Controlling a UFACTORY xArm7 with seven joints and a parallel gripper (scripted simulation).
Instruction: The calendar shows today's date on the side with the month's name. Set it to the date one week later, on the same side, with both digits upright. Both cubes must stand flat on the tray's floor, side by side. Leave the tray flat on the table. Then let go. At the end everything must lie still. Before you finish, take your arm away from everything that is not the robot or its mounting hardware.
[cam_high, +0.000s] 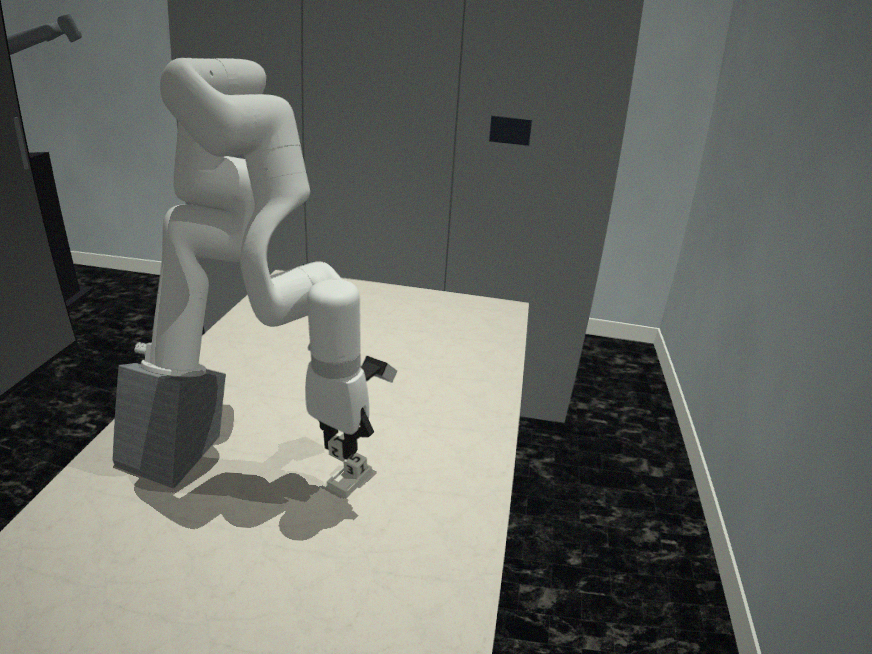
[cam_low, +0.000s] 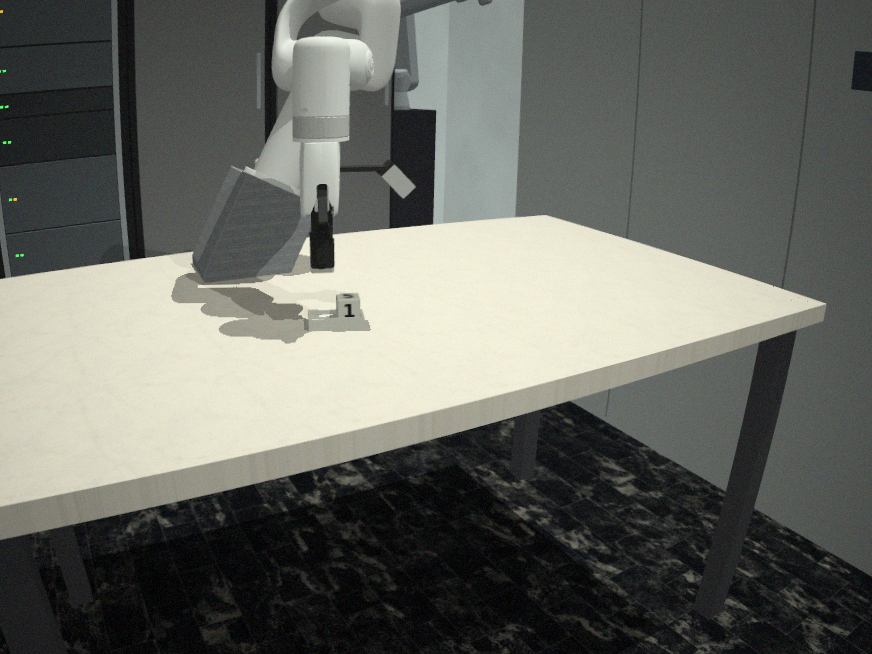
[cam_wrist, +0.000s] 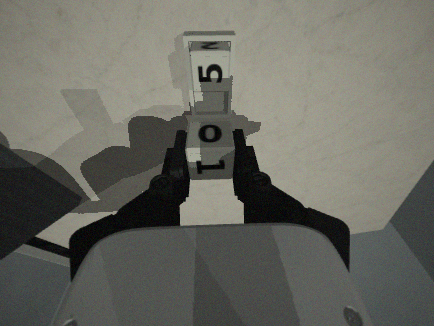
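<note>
The tray is 10 mm ahead of my hand, 20 mm to the left of it and 100 mm below it. Also, from my hand: digit cube (10 mm below).
</note>
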